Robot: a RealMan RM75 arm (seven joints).
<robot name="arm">
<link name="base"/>
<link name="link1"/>
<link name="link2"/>
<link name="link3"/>
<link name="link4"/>
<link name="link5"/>
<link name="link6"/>
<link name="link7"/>
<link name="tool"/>
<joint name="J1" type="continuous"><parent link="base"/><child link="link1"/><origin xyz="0 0 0.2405"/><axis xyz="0 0 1"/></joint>
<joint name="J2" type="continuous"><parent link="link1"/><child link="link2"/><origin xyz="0 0 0" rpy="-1.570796 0 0"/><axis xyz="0 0 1"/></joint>
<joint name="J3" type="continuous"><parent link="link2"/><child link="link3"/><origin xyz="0 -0.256 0" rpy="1.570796 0 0"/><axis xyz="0 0 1"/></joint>
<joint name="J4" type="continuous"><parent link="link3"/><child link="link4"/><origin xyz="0 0 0" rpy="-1.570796 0 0"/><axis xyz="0 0 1"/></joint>
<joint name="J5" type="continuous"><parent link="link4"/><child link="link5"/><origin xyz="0 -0.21 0" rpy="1.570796 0 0"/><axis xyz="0 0 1"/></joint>
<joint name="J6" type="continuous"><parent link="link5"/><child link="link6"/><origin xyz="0 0 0" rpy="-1.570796 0 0"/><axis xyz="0 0 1"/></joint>
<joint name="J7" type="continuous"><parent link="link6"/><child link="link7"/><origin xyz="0 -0.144 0" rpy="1.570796 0 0"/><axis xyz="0 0 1"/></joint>
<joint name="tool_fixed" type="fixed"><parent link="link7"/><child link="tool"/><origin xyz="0 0 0"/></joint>
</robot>
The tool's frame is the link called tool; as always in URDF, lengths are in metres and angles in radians. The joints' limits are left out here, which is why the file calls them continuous.
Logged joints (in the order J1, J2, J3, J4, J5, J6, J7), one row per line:
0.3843 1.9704 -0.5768 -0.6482 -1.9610 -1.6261 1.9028
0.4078 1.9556 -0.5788 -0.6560 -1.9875 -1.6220 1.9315
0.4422 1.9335 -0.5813 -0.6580 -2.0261 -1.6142 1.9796
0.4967 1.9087 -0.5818 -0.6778 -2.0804 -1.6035 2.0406
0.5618 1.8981 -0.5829 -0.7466 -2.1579 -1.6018 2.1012
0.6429 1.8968 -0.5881 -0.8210 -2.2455 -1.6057 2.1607
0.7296 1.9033 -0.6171 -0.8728 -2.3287 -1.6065 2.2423
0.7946 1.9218 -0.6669 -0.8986 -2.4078 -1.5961 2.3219
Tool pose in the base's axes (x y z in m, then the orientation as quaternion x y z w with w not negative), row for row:
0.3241 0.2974 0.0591 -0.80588 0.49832 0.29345 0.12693
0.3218 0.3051 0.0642 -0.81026 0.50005 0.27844 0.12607
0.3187 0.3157 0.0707 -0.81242 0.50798 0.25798 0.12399
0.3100 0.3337 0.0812 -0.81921 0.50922 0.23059 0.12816
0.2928 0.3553 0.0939 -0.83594 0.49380 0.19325 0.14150
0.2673 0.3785 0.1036 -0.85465 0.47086 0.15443 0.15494
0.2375 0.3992 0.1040 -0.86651 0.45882 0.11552 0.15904
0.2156 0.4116 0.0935 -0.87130 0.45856 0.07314 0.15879
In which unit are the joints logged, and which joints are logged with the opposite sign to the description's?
The joints are logged in radians. Opposite sign: none.
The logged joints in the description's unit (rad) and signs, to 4 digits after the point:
0.3843 1.9704 -0.5768 -0.6482 -1.9610 -1.6261 1.9028
0.4078 1.9556 -0.5788 -0.6560 -1.9875 -1.6220 1.9315
0.4422 1.9335 -0.5813 -0.6580 -2.0261 -1.6142 1.9796
0.4967 1.9087 -0.5818 -0.6778 -2.0804 -1.6035 2.0406
0.5618 1.8981 -0.5829 -0.7466 -2.1579 -1.6018 2.1012
0.6429 1.8968 -0.5881 -0.8210 -2.2455 -1.6057 2.1607
0.7296 1.9033 -0.6171 -0.8728 -2.3287 -1.6065 2.2423
0.7946 1.9218 -0.6669 -0.8986 -2.4078 -1.5961 2.3219

